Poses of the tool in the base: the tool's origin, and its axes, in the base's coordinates. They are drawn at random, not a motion.
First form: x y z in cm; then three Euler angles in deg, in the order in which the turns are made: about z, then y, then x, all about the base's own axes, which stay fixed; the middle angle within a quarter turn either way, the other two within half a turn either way.
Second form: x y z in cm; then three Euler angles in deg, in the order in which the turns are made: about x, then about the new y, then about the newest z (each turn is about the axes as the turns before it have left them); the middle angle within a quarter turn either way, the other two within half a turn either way. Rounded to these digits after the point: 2 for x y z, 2 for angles.
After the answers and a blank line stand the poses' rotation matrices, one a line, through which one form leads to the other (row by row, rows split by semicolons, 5 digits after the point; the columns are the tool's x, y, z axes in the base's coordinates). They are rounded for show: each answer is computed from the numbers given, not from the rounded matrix.
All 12 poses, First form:
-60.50 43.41 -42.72 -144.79 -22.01 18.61
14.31 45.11 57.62 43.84 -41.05 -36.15
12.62 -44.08 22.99 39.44 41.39 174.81
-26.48 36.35 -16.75 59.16 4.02 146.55
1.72 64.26 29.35 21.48 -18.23 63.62
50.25 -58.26 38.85 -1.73 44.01 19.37
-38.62 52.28 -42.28 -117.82 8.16 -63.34
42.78 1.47 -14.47 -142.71 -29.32 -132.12
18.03 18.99 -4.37 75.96 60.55 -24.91
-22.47 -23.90 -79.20 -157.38 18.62 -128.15
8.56 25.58 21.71 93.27 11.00 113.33
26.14 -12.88 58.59 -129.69 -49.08 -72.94
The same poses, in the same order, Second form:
-60.50 43.41 -42.72 18.61 -22.01 -144.79
14.31 45.11 57.62 -36.15 -41.05 43.84
12.62 -44.08 22.99 174.81 41.39 39.44
-26.48 36.35 -16.75 146.55 4.02 59.16
1.72 64.26 29.35 63.62 -18.23 21.48
50.25 -58.26 38.85 19.37 44.01 -1.73
-38.62 52.28 -42.28 -63.34 8.16 -117.82
42.78 1.47 -14.47 -132.12 -29.32 -142.71
18.03 18.99 -4.37 -24.91 60.55 75.96
-22.47 -23.90 -79.20 -128.15 18.62 -157.38
8.56 25.58 21.71 113.33 11.00 93.27
26.14 -12.88 58.59 -72.94 -49.08 -129.69

-0.75750 0.53455 -0.37477; -0.44871 -0.84328 -0.29587; -0.47419 -0.05596 0.87864
0.54394 -0.52235 -0.65672; 0.83872 0.31408 0.44487; -0.02611 -0.79278 0.60895
0.57939 -0.47660 0.66118; -0.58647 -0.80712 -0.06786; 0.56600 -0.34845 -0.74715
0.51138 -0.85649 0.07010; -0.69658 -0.46091 -0.54985; 0.50326 0.23235 -0.83231
0.88384 -0.34780 -0.31283; -0.09809 0.51609 -0.85090; 0.45739 0.78275 0.42202
0.71889 0.02171 0.69478; 0.20185 0.94992 -0.23854; -0.66517 0.31173 0.67851
-0.46197 0.87546 0.14194; -0.33763 -0.32159 0.88464; 0.82011 0.36075 0.44415
-0.69366 0.52824 -0.48969; 0.11736 0.75364 0.64672; 0.71067 0.39114 -0.58477
0.11928 -0.47698 0.87079; 0.79090 0.57584 0.20709; -0.60021 0.66400 0.44592
-0.87476 0.36449 0.31929; 0.46936 0.47363 0.74523; 0.12040 0.80176 -0.58539
-0.05599 -0.98003 0.19081; -0.40538 -0.15233 -0.90137; 0.91243 -0.12782 -0.38875
-0.41831 0.50403 -0.75562; -0.68709 0.36852 0.62618; 0.59408 0.78112 0.19216

